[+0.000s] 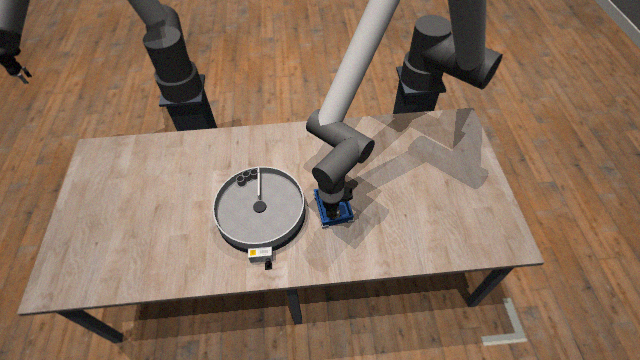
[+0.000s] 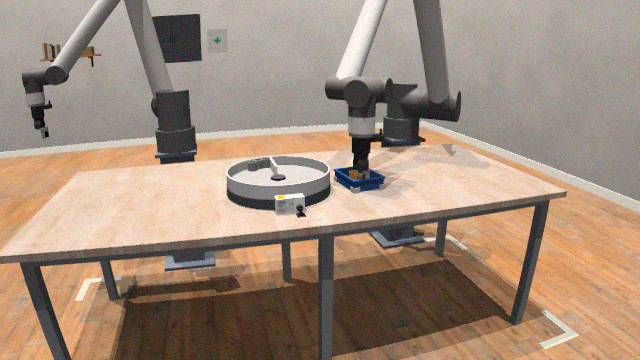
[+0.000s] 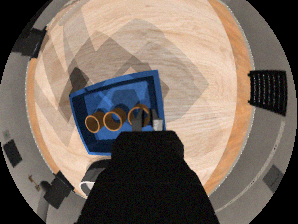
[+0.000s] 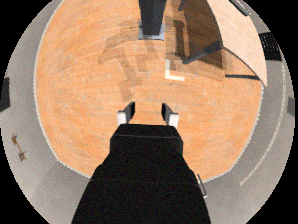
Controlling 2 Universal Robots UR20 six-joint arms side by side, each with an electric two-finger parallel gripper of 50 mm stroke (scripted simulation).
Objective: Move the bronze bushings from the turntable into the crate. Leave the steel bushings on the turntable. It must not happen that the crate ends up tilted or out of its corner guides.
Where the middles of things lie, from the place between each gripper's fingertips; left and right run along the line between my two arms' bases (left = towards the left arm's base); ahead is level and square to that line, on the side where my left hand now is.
Now: left hand 6 cm past the blue crate (image 3: 124, 92), 1 cm to the left of it and 2 cm above it. Also, from my left hand: turntable (image 1: 240, 214) 6 cm behind, 35 cm to the right, 1 cm above.
